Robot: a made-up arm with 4 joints.
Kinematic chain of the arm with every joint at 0, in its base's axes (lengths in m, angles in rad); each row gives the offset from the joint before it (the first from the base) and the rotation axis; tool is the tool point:
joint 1: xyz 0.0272 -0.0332 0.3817 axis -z
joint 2: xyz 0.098 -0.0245 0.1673 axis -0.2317 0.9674 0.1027
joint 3: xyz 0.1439 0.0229 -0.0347 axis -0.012 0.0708 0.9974
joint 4: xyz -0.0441 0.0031 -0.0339 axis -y
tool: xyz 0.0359 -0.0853 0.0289
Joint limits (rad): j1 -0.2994..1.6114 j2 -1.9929..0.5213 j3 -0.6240..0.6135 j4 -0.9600..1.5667
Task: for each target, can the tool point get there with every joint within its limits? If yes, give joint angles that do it. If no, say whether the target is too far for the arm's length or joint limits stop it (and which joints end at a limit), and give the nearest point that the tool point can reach.
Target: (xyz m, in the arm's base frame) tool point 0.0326 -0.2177 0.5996
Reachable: yes | joints 0.9649 -1.2633 0.0341 1.2983
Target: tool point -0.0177 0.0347 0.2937
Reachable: no: joint limits stop it (at a limit: joint 1, joint 2, joint 3, joint 4) | nearest point -0.0557 -0.1776 0.4338 | short by 0.257 m
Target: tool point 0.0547 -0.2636 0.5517
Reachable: yes | joints 1.0294 -0.2632 0.2190 1.0226
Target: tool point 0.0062 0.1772 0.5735
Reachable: no: joint limits stop it (at a limit: joint 1, joint 2, joint 3, joint 4) | nearest point 0.1435 -0.0286 0.4991 | short by 0.258 m
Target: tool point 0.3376 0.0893 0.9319
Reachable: no: too far | nearest point 0.2711 -0.0728 0.6975 | short by 0.293 m
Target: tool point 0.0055 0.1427 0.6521
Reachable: no: joint limits stop it (at a limit: joint 1, joint 2, joint 3, joint 4) | nearest point 0.1531 -0.0343 0.5944 | short by 0.238 m
